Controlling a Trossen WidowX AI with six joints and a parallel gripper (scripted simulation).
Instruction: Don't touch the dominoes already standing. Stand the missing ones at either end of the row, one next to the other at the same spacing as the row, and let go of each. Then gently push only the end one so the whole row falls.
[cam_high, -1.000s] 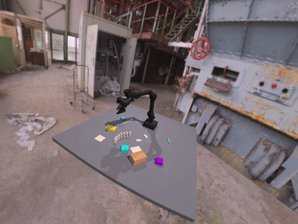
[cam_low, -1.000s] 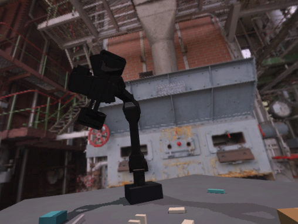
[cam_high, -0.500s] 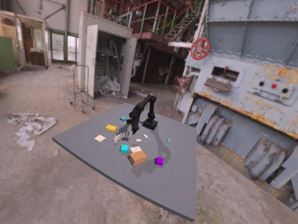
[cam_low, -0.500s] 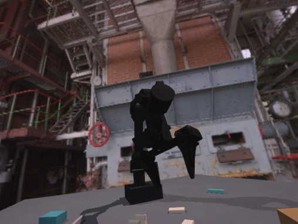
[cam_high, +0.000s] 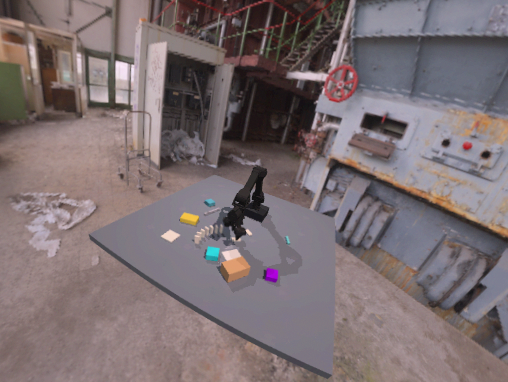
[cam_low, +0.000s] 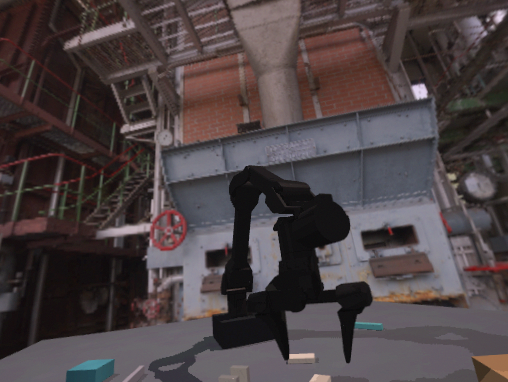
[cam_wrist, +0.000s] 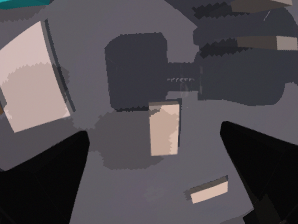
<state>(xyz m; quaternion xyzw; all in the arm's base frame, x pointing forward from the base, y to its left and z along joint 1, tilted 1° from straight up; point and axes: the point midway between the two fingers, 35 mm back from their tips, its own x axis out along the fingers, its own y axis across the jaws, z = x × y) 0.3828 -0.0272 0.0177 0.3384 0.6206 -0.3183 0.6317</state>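
Now: gripper tip 270 mm to the right of the purple cube, 170 mm short of it and 30 mm above it. The rest, counted from my gripper tip: teal cube: 170 mm ahead, 60 mm to the right, 30 mm below; then white tile: 130 mm ahead, 40 mm to the left, 40 mm below; then orange box: 230 mm ahead, 90 mm to the left, 10 mm below.
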